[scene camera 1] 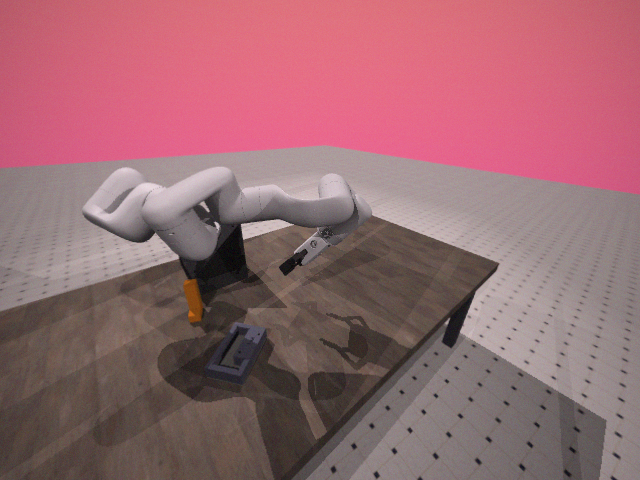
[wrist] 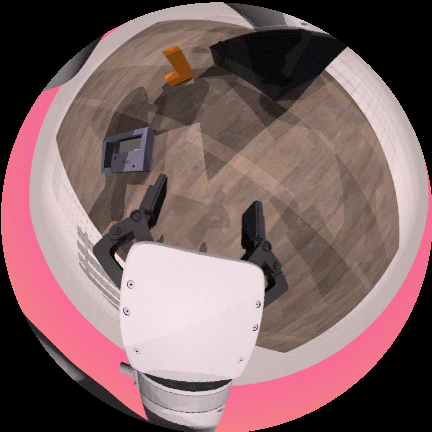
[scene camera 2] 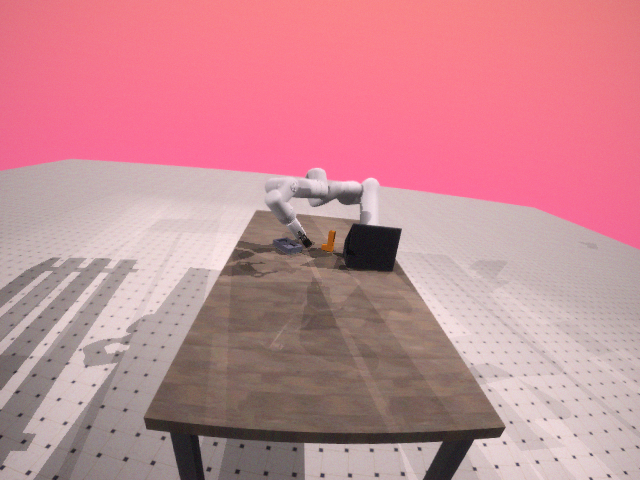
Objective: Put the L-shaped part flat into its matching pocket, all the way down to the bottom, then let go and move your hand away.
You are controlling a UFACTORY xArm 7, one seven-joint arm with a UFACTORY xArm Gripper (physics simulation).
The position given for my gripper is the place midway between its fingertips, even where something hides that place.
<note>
My gripper (scene camera 1: 290, 266) is open, with nothing in its grasp. The table carries an orange L-shaped part (wrist: 174, 54). Further things: a grey pocket block (wrist: 132, 150).
My gripper is seen too in the wrist view (wrist: 208, 195).
</note>
